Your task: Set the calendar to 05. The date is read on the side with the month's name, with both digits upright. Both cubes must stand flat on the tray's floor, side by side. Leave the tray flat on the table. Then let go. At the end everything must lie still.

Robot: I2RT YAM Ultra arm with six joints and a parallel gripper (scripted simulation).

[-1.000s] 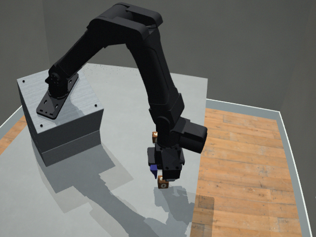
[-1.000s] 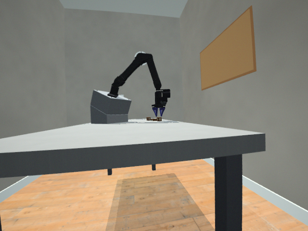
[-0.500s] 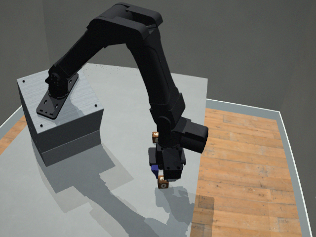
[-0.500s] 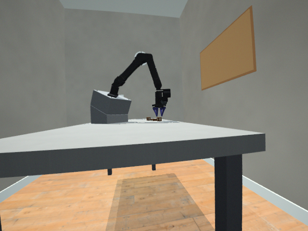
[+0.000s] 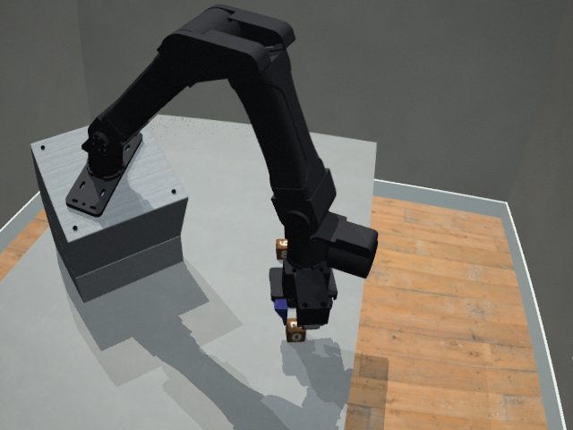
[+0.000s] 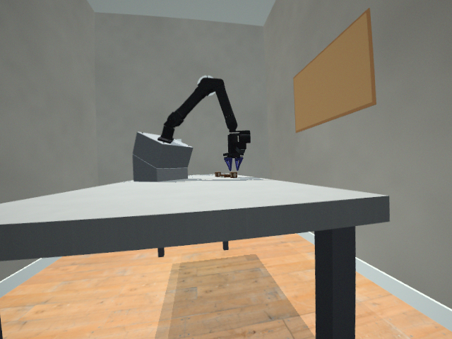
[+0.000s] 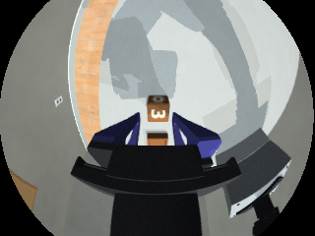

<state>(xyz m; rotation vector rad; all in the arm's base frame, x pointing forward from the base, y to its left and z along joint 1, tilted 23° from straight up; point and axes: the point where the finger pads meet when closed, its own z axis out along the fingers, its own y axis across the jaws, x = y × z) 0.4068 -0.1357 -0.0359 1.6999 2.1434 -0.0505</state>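
Right now the brown wooden cube is 30 mm below my hand. The rest, counted from my hand: brown tray (110 mm to the left, 40 mm below, 20 mm behind).
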